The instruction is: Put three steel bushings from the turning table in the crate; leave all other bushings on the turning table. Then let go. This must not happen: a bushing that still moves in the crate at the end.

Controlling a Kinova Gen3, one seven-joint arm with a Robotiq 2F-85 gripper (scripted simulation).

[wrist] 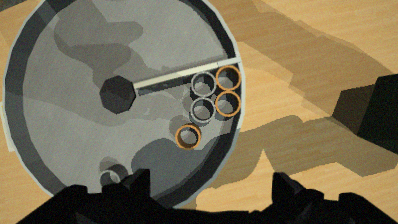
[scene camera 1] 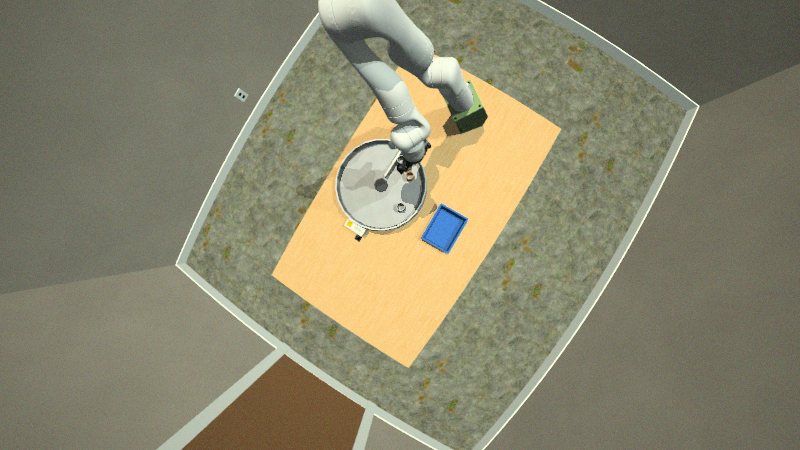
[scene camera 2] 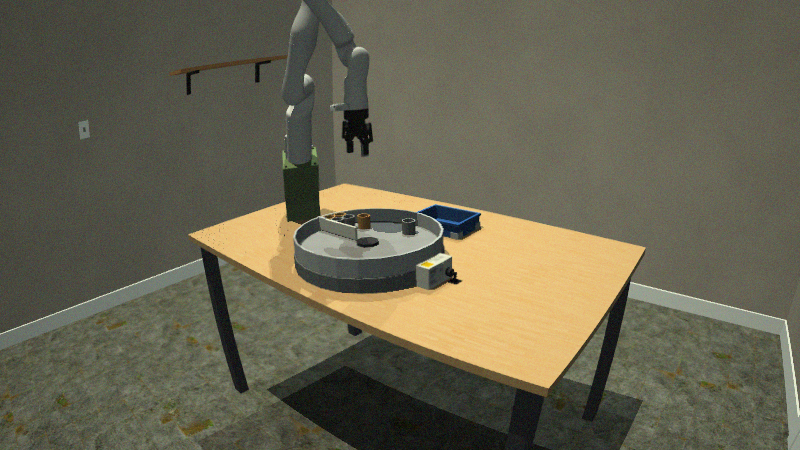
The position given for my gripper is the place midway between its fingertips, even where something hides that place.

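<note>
There's a blue crate [scene camera 1: 444,225], [scene camera 2: 452,230] that I can see, and then there's my own gripper [scene camera 2: 357,154], [wrist: 210,184].
</note>
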